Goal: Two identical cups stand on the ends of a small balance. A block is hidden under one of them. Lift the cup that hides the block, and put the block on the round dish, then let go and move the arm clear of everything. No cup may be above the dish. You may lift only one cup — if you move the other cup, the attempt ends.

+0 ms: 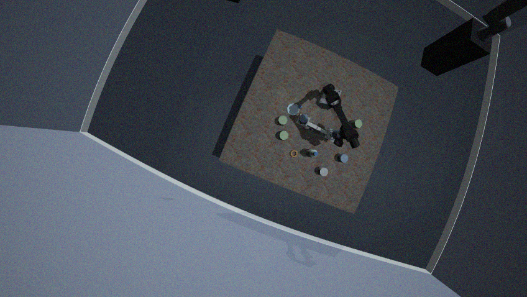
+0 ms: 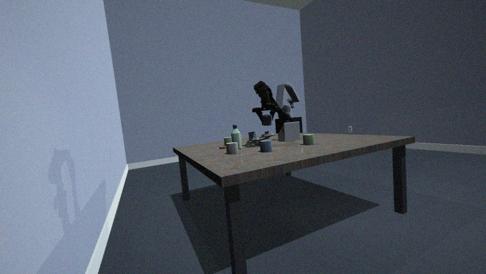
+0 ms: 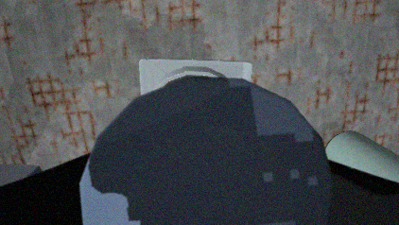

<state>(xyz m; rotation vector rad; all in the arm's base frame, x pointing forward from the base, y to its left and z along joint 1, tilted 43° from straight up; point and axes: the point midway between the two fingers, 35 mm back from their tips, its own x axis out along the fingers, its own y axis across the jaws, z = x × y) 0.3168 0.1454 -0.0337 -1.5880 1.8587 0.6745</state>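
My gripper tip is now 8 cm above the grey block and 1 cm to the left of it. From my gripper tip the other things lie so: grey balance bar: 14 cm to the right, 13 cm below, 1 cm behind; then bottle: 20 cm ahead, 11 cm to the right, 6 cm below; then balance: 15 cm below, 14 cm to the right, 1 cm behind.
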